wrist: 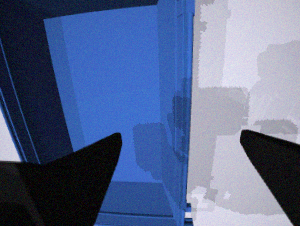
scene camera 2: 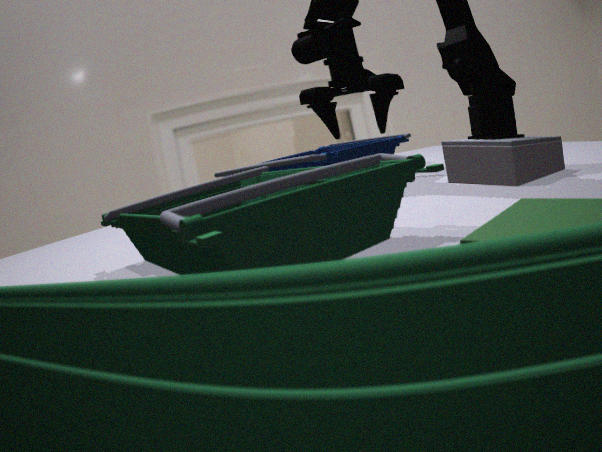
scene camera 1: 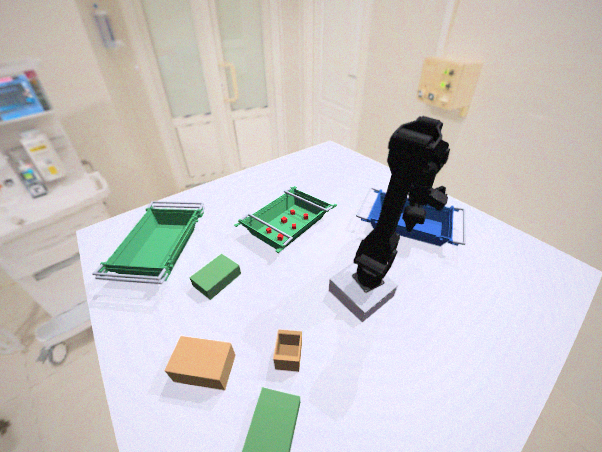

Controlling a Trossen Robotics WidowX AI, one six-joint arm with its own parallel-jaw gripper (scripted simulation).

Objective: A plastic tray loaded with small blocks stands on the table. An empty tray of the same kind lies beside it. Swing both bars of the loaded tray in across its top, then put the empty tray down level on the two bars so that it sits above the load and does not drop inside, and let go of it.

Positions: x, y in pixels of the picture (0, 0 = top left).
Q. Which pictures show the open box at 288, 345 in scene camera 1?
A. Scene camera 1 only.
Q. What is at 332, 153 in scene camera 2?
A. A blue tray.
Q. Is the gripper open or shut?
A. Open.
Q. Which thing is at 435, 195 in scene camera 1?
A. The gripper.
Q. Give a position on a blue tray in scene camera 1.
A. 437, 230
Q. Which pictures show the gripper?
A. The wrist view, scene camera 2 and scene camera 1: all of them.
